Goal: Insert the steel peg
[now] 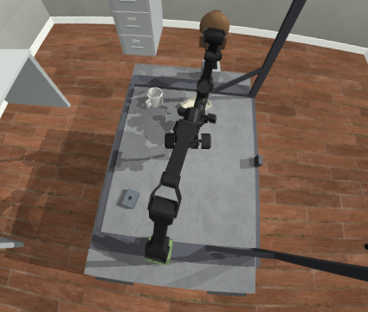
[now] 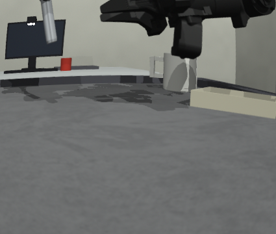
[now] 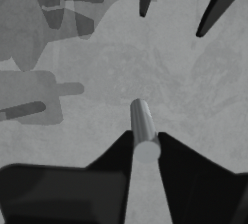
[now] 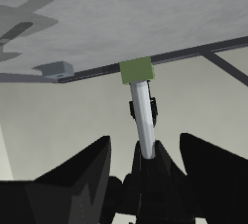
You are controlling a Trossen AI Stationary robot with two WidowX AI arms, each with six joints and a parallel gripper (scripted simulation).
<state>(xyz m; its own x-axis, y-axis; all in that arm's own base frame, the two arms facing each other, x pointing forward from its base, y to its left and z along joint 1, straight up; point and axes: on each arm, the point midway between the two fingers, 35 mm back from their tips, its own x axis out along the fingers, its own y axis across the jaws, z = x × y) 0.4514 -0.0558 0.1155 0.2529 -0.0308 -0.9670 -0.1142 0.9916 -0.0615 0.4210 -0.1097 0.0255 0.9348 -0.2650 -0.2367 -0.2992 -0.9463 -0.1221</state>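
My left hand is 1 cm to the left of the steel peg and 6 cm above it. The rest, counted from my left hand: shallow tray 3 cm ahead, 32 cm to the right, 18 cm below.
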